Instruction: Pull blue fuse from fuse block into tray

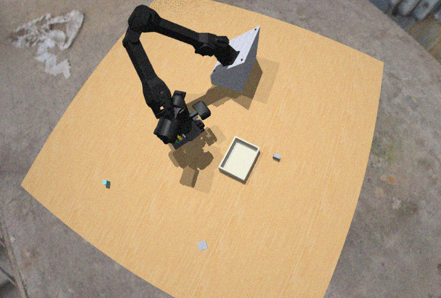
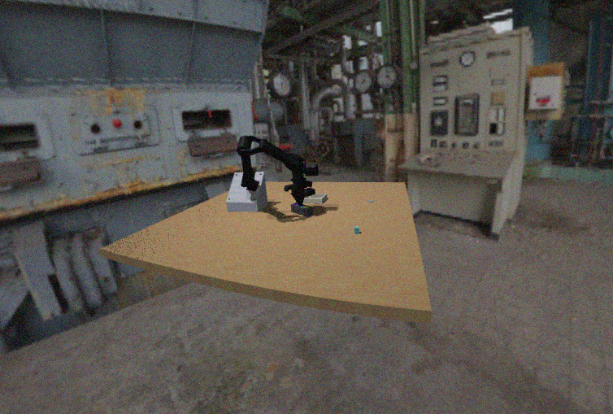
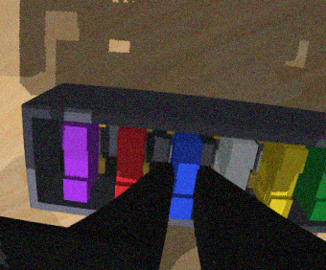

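My gripper tip is 2 cm past the red fuse, 1 cm to the right of it and 1 cm above it. Round my gripper tip: white fuse 2 cm ahead, 1 cm to the right, 1 cm below; then purple fuse 3 cm behind, 2 cm to the left, 1 cm below; then blue fuse 1 cm below.
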